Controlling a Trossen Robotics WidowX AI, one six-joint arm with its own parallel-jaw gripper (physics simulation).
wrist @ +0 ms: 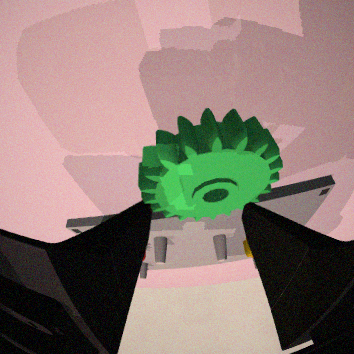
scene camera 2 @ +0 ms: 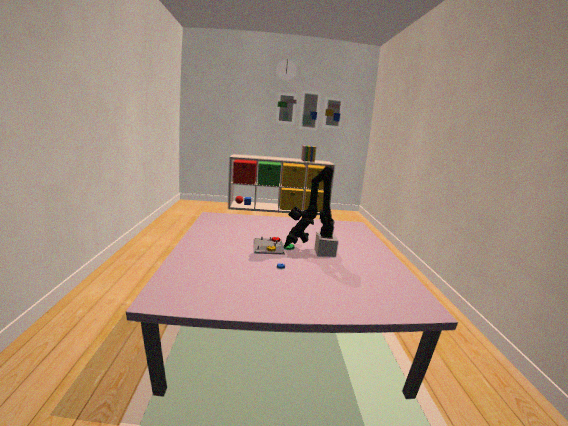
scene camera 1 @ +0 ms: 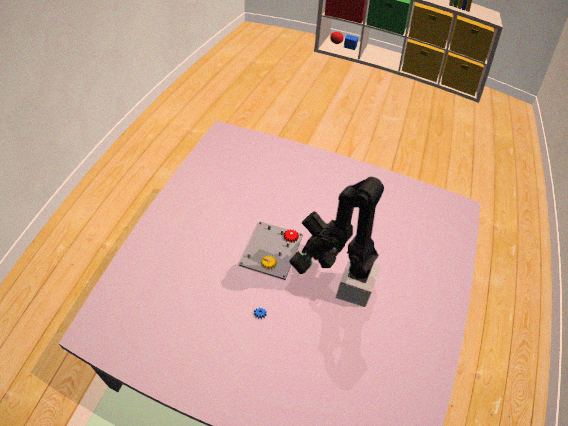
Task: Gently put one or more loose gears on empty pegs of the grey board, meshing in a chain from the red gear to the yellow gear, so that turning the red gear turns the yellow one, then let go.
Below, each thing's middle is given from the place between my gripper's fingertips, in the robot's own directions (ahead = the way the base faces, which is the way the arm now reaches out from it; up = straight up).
Now: hand 20 mm past the green gear (wrist: 211, 168) and 10 mm to the right of it. From my hand the other things lie so: grey board (scene camera 1: 264, 242): 100 mm ahead, 10 mm below.
